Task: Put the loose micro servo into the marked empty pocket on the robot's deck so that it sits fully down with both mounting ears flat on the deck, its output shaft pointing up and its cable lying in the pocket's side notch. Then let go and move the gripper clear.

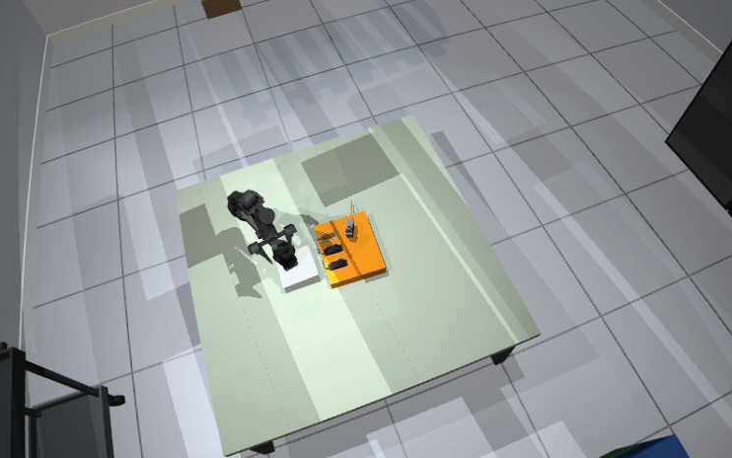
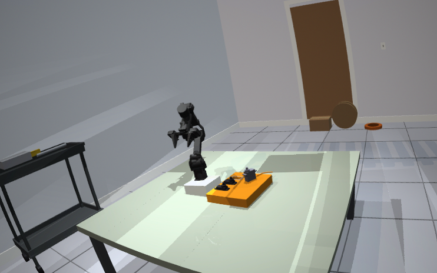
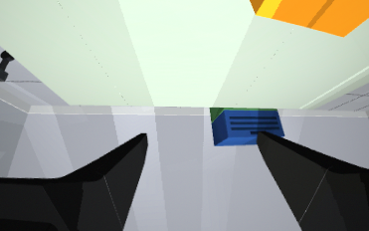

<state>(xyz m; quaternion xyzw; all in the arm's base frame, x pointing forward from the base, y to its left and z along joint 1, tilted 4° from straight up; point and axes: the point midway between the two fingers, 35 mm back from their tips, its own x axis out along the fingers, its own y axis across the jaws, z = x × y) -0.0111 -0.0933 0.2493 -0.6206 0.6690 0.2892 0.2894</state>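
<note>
Right now the orange deck is 32 cm ahead of my gripper tip, 3 cm to the left of it and 26 cm below it.
</note>
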